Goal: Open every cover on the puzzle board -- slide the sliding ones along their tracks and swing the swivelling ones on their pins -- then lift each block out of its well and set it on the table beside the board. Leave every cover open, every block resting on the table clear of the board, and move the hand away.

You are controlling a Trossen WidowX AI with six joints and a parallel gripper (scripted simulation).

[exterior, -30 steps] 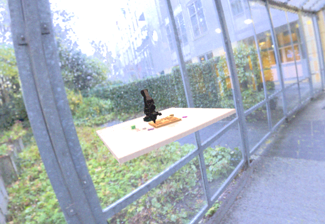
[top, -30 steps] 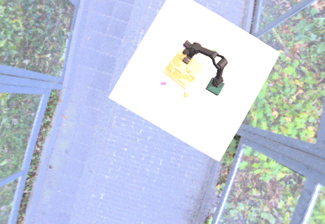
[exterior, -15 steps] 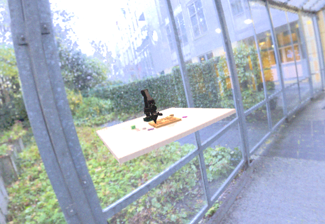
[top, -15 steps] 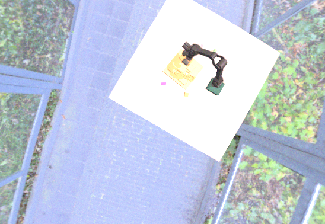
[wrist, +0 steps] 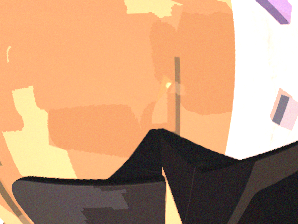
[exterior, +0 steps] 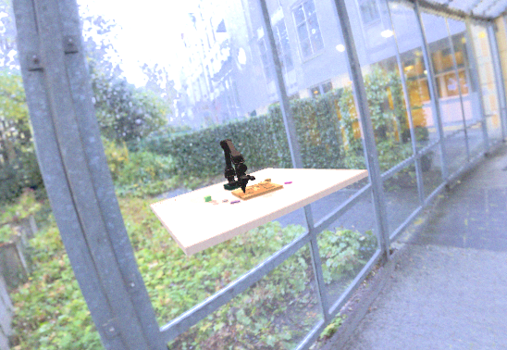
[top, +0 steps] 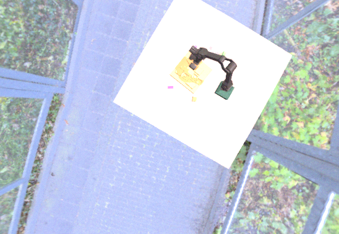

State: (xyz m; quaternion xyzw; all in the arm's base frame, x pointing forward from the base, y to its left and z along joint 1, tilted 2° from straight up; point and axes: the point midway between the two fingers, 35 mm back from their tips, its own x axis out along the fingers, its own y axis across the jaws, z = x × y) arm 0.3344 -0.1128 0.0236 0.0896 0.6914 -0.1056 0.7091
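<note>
Now: gripper tip 2 cm short of the puzzle board and 10 cm to the right of it. The rest, counted from my gripper tip: lilac block: 8 cm ahead, 13 cm to the right, 2 cm below; then green block: 21 cm behind, 19 cm to the right; then pink block: 13 cm ahead, 31 cm to the left, 2 cm below.
</note>
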